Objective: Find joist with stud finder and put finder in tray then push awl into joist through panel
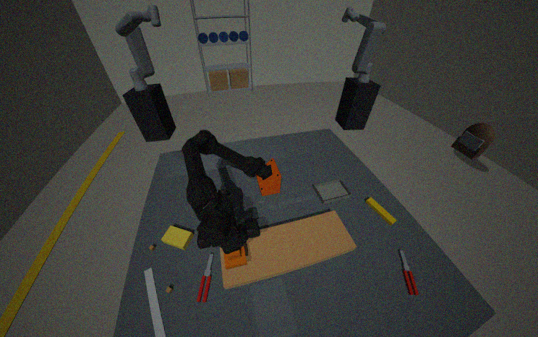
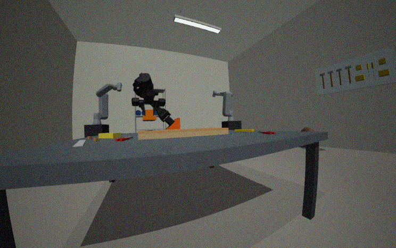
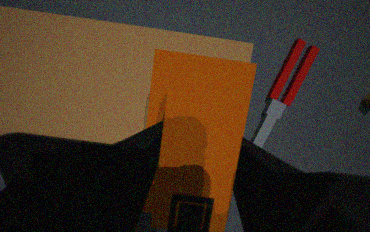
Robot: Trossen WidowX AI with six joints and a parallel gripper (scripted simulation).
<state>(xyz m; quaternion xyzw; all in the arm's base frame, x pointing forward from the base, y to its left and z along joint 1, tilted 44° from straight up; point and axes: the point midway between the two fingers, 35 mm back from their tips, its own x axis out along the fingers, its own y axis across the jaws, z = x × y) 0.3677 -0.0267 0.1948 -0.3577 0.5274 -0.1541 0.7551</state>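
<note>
The indicator window is 4 cm behind my gripper tip, 3 cm above it and 1 cm to the right of it. The rest, counted from my gripper tip: orange stud finder (2 cm behind, 2 cm above); then yellow block (26 cm to the right, 11 cm below, 11 cm behind); then awl (15 cm behind, 11 cm below, 6 cm to the right).
</note>
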